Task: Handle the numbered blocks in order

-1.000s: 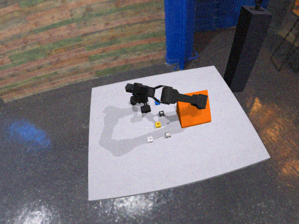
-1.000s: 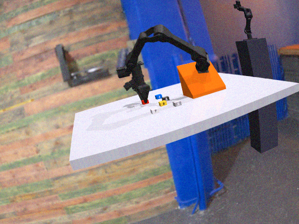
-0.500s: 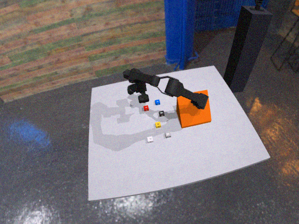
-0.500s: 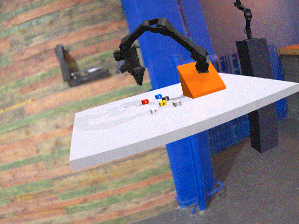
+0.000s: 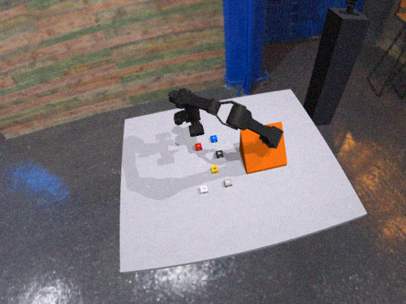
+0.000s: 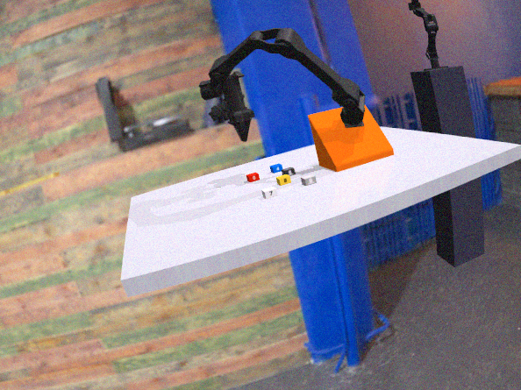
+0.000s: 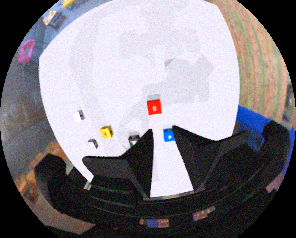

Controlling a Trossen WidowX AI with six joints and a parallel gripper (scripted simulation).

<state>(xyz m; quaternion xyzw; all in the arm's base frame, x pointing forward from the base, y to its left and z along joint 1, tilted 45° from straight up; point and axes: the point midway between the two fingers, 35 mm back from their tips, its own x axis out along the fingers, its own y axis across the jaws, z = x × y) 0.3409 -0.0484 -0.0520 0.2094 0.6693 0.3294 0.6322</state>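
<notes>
My gripper tip is now 120 mm above the blue block, 80 mm past it and 40 mm to the left of it. Also, from my gripper tip: red block: 120 mm below; yellow block: 150 mm to the left, 120 mm below, 70 mm behind; black block: 120 mm below, 100 mm behind, 60 mm to the left.
</notes>
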